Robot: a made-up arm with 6 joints. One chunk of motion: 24 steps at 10 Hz.
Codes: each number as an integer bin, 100 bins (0 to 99) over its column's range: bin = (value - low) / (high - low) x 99, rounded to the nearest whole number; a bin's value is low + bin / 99 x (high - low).
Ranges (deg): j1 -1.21..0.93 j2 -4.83..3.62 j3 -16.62..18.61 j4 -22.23..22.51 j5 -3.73..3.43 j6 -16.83..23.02
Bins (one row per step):
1: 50 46 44 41 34 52
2: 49 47 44 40 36 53
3: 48 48 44 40 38 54
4: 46 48 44 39 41 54
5: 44 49 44 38 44 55
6: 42 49 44 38 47 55
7: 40 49 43 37 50 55
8: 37 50 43 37 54 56
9: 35 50 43 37 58 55
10: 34 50 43 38 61 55
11: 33 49 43 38 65 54
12: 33 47 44 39 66 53
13: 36 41 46 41 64 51
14: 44 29 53 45 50 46
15: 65 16 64 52 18 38
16: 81 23 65 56 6 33
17: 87 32 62 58 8 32
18: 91 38 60 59 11 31
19: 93 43 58 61 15 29
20: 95 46 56 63 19 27
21: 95 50 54 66 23 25
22: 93 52 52 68 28 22
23: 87 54 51 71 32 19
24: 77 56 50 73 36 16
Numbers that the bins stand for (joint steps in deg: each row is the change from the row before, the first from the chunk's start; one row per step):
1: -0.129 -0.904 -0.962 -3.701 -1.271 4.101
2: -0.151 -0.818 -0.962 -4.153 -1.126 4.504
3: -0.172 -0.733 -0.962 -4.153 -0.982 4.906
4: -0.216 -0.733 -0.962 -4.605 -0.765 4.906
5: -0.259 -0.648 -0.962 -5.057 -0.548 5.309
6: -0.302 -0.648 -0.962 -5.057 -0.331 5.309
7: -0.345 -0.648 -1.318 -5.509 -0.114 5.309
8: -0.410 -0.562 -1.318 -5.509 0.175 5.711
9: -0.453 -0.562 -1.318 -5.509 0.465 5.309
10: -0.475 -0.562 -1.318 -5.057 0.682 5.309
11: -0.497 -0.648 -1.318 -5.057 0.971 4.906
12: -0.497 -0.818 -0.962 -4.605 1.043 4.504
13: -0.432 -1.331 -0.251 -3.701 0.899 3.699
14: -0.259 -2.355 2.241 -1.894 -0.114 1.686
15: 0.195 -3.464 6.155 1.270 -2.428 -1.534
16: 0.541 -2.867 6.511 3.077 -3.296 -3.547
17: 0.671 -2.099 5.443 3.981 -3.151 -3.949
18: 0.757 -1.587 4.732 4.433 -2.934 -4.352
19: 0.800 -1.160 4.020 5.337 -2.645 -5.157
20: 0.844 -0.904 3.308 6.241 -2.356 -5.962
21: 0.844 -0.562 2.596 7.597 -2.067 -6.767
22: 0.800 -0.392 1.885 8.501 -1.705 -7.974
23: 0.671 -0.221 1.529 9.856 -1.416 -9.182
24: 0.454 -0.050 1.173 10.760 -1.126 -10.390

